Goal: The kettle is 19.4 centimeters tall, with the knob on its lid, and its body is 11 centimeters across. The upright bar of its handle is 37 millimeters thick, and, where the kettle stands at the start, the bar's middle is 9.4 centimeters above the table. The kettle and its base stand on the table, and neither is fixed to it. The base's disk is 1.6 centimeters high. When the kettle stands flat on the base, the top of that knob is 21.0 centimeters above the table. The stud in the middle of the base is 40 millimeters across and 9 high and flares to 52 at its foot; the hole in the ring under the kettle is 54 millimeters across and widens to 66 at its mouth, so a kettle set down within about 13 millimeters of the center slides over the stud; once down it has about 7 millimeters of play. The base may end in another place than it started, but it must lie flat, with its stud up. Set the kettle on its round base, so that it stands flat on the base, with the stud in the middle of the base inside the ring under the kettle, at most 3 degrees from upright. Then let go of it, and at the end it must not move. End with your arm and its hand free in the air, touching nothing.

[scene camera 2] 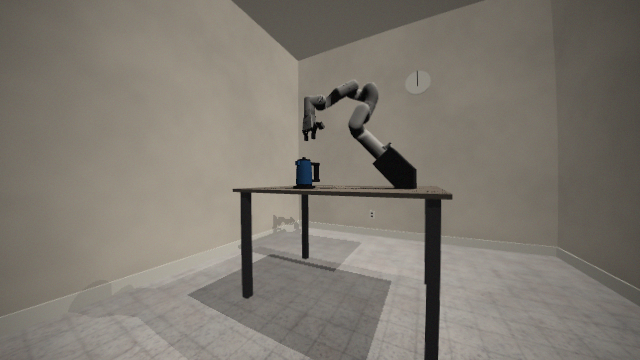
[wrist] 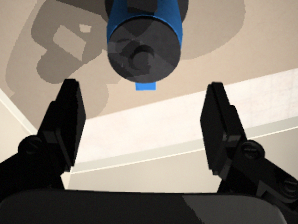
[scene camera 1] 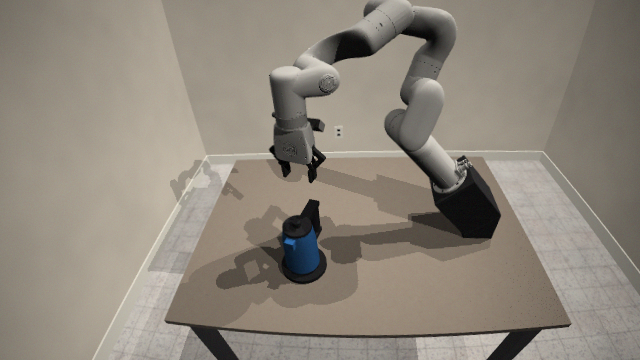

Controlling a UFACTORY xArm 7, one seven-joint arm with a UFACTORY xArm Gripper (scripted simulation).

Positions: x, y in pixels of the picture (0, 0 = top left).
Scene:
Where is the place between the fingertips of my gripper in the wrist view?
At 143, 99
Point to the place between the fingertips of my gripper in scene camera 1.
At 299, 177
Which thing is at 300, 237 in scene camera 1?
A blue kettle.

